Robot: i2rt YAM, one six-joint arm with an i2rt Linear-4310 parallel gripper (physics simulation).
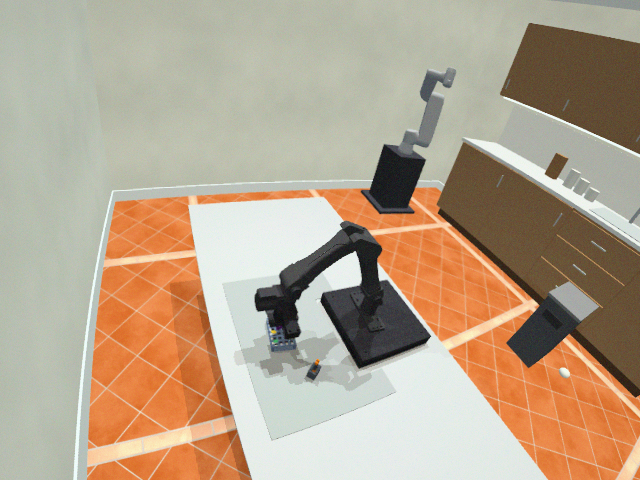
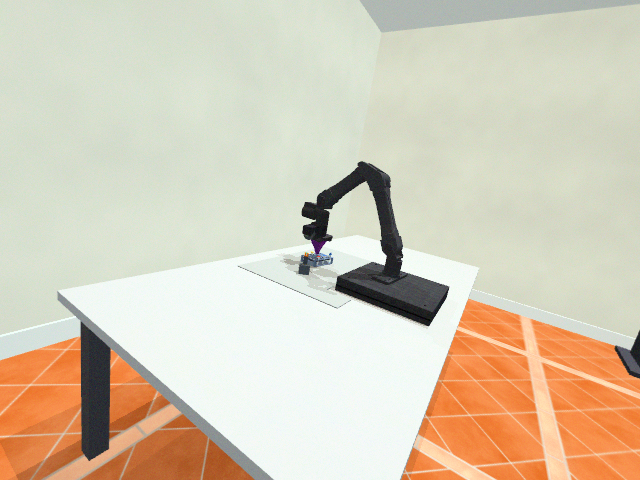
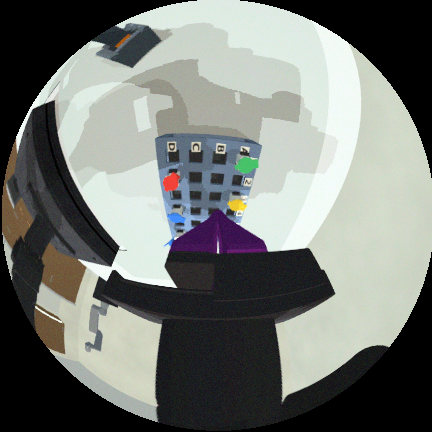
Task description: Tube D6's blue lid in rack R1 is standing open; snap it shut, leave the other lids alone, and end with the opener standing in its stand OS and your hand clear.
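Places are measured from the arm's base along level axes (x ahead, y left, z up), in centimetres.
Pixels of known places: gripper, fingertip midpoint: (image 1: 277,328) (image 2: 317,254) (image 3: 217,214); arm's base at its link origin: (image 1: 366,311) (image 2: 390,277) (image 3: 47,221).
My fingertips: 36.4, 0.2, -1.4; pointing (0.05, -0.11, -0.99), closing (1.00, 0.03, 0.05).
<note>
Ahead of a thing's pixels: the offset from my fingertips to its top centre, as dx, dy, dz. Level surfaces: height alone.
Rack R1 @(-1.5, +0.6, +2.2) (image 1: 283,348) (image 2: 324,262) (image 3: 206,167) is a blue block with columns lettered A to D. D6's blue lid @(-5.3, -2.9, +1.9) (image 3: 169,243) shows as a small blue piece sticking out at the far end of column D, partly hidden by the fingers. My gripper (image 1: 279,328) (image 2: 317,252) (image 3: 217,214) is shut and empty, its purple fingertips pointing down low over the far part of the rack. Any contact cannot be made out. The opener @(-8.1, +18.4, +5.0) (image 1: 316,362) (image 2: 306,255) (image 3: 122,41), dark with orange parts, stands in its dark stand OS @(-8.1, +18.4, +0.5) (image 1: 312,372) (image 2: 303,270) (image 3: 136,52).
Other lids on the rack are green @(+2.0, +5.7, +0.7) (image 3: 247,165) at A1, red @(-4.0, +4.2, +0.7) (image 3: 171,182) at D2, blue @(-4.2, +0.3, +0.7) (image 3: 176,218) at D4 and yellow @(+1.7, +1.8, +0.7) (image 3: 237,205) in column A. The black arm base (image 1: 382,330) (image 2: 413,294) stands beside the pale mat @(dz -3.5) (image 1: 289,418) (image 2: 336,300).
</note>
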